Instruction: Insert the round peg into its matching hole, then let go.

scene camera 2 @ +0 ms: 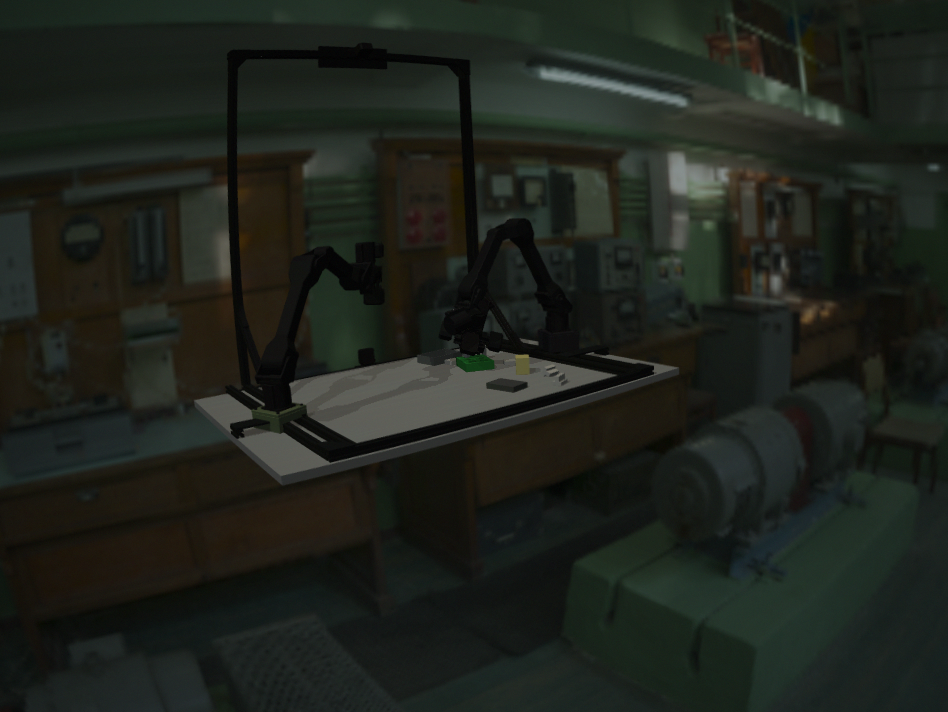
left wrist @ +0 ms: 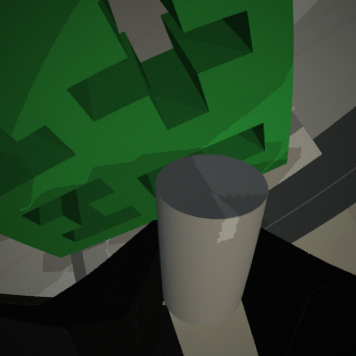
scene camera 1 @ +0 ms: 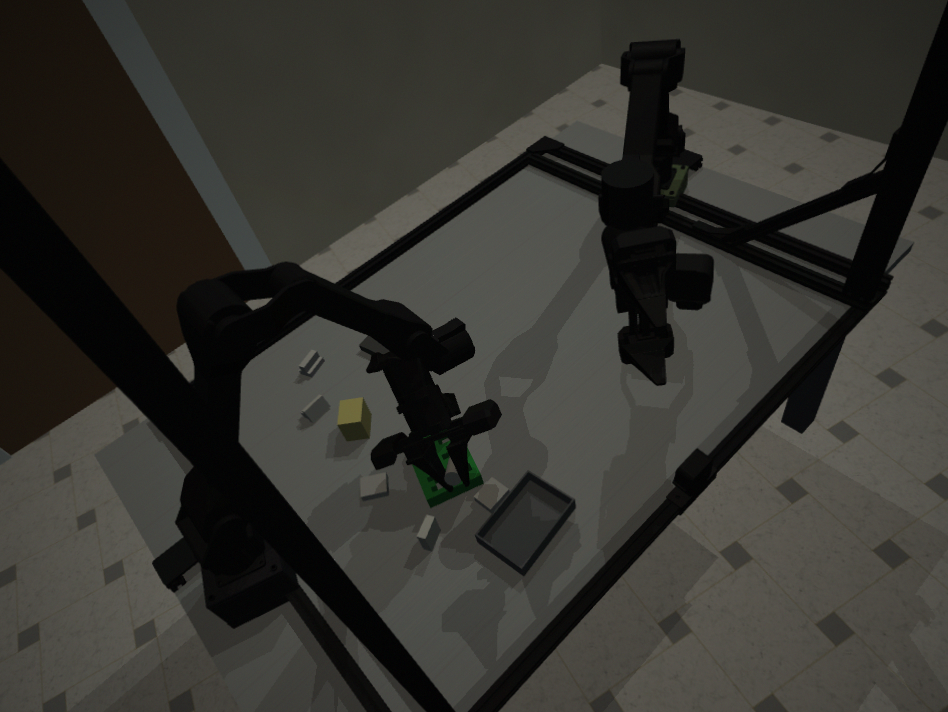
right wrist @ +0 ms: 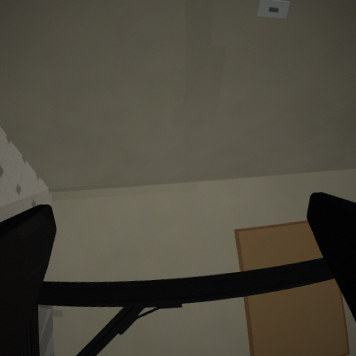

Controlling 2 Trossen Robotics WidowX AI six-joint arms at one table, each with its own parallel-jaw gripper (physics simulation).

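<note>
The green peg board (scene camera 1: pixel 437 486) (scene camera 2: pixel 474 363) (left wrist: pixel 141 116) lies on the table, with several shaped holes cut through it. My left gripper (scene camera 1: pixel 446 473) (scene camera 2: pixel 469 349) is shut on the round grey peg (left wrist: pixel 208 233) and holds it upright just over the board's near edge. In the left wrist view the peg's end covers part of a hole near the board's corner. My right gripper (scene camera 1: pixel 649 360) (scene camera 2: pixel 367 283) is open and empty, raised well above the table, far from the board.
A dark rectangular tray (scene camera 1: pixel 525 521) (scene camera 2: pixel 507 384) lies beside the board. A yellow cube (scene camera 1: pixel 354 418) (scene camera 2: pixel 522 365) and several small grey pegs (scene camera 1: pixel 374 486) (scene camera 1: pixel 426 530) (scene camera 1: pixel 310 363) lie around it. A black frame (scene camera 1: pixel 457 205) borders the table.
</note>
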